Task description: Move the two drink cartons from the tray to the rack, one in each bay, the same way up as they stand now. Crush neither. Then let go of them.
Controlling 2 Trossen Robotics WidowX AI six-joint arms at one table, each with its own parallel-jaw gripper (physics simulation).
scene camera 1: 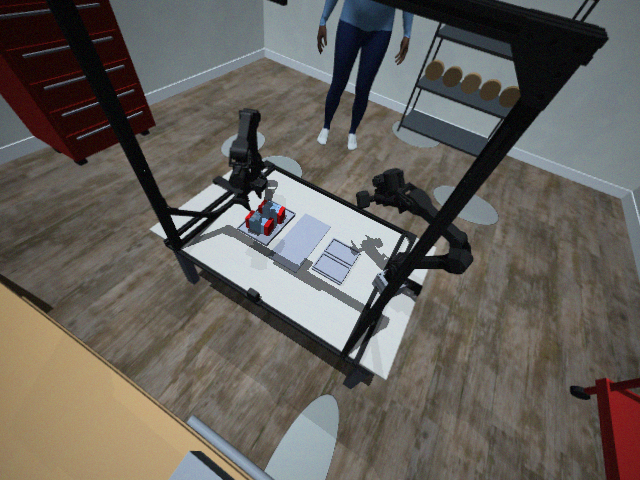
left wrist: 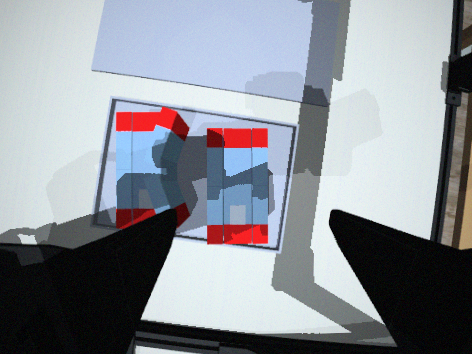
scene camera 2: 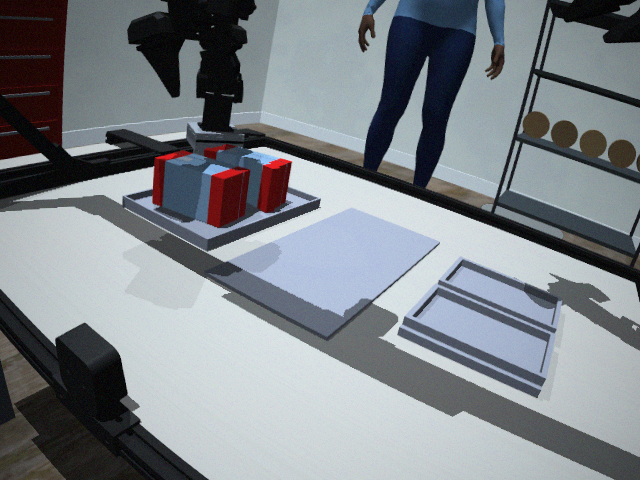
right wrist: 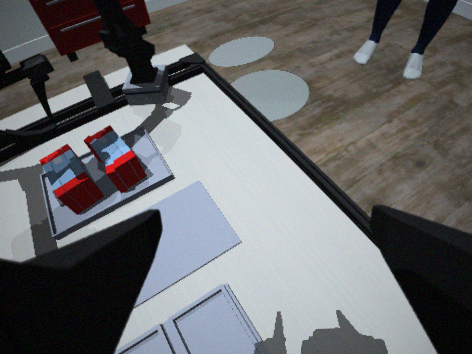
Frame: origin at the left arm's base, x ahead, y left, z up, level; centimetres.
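Seen in the pictures: left gripper, fingertip midpoint: [scene camera 1: 255,204] [left wrist: 253,216] [scene camera 2: 198,96] [right wrist: 27,133]; right gripper, fingertip midpoint: [scene camera 2: 585,29] [right wrist: 265,218]; left arm's base, origin of the base link: [scene camera 2: 215,128] [right wrist: 144,76].
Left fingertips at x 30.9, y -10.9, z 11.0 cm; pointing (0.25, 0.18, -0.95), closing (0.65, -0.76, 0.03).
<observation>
Pixels of each thing's top centre, then the offset from my left fingertips to it. "pt": a spot on its surface instead.
- tray, middle of its top: [left wrist: 195,174] [scene camera 2: 226,196] [right wrist: 102,174] [scene camera 1: 267,220] dx -1.7, dy +6.2, dz -15.0 cm
- nearer carton, middle of its top: [left wrist: 237,186] [scene camera 2: 201,163] [right wrist: 62,168] [scene camera 1: 259,218] dx +0.8, dy +1.3, dz -9.2 cm
- farther carton, middle of its top: [left wrist: 146,169] [scene camera 2: 248,155] [right wrist: 108,147] [scene camera 1: 271,207] dx -4.1, dy +9.6, dz -9.2 cm
- rack, middle of its top: [scene camera 2: 496,306] [scene camera 1: 337,258] dx +32.9, dy +28.1, dz -14.6 cm
- small black box, surface spot: [scene camera 2: 92,369] [scene camera 1: 255,297] pt dx +37.8, dy -13.9, dz -11.5 cm
Two light-blue cartons with red ends lie side by side on the tray [scene camera 1: 283,224] [scene camera 2: 263,225] [left wrist: 281,150] [right wrist: 115,206]. The nearer carton [scene camera 1: 260,223] [scene camera 2: 188,187] [left wrist: 237,192] [right wrist: 75,180] looks straight-sided. The farther carton [scene camera 1: 272,211] [scene camera 2: 273,186] [left wrist: 140,155] [right wrist: 117,157] has one side that looks bent inward in the left wrist view. The rack [scene camera 1: 338,258] [scene camera 2: 496,306] [right wrist: 169,336] shows two empty bays in scene camera 2. My left gripper [scene camera 1: 254,201] [left wrist: 253,216] is open and empty, above and back from the tray. My right gripper [scene camera 2: 585,26] [right wrist: 265,218] is open and empty, raised high beyond the rack.
A flat pale-blue panel [scene camera 1: 303,240] [scene camera 2: 341,263] [left wrist: 205,45] [right wrist: 195,235] lies between the tray and the rack. A small black box [scene camera 1: 253,293] [scene camera 2: 92,369] is fixed at the table's front edge. Dark frame posts rise at the table's sides. A person stands behind the table.
</observation>
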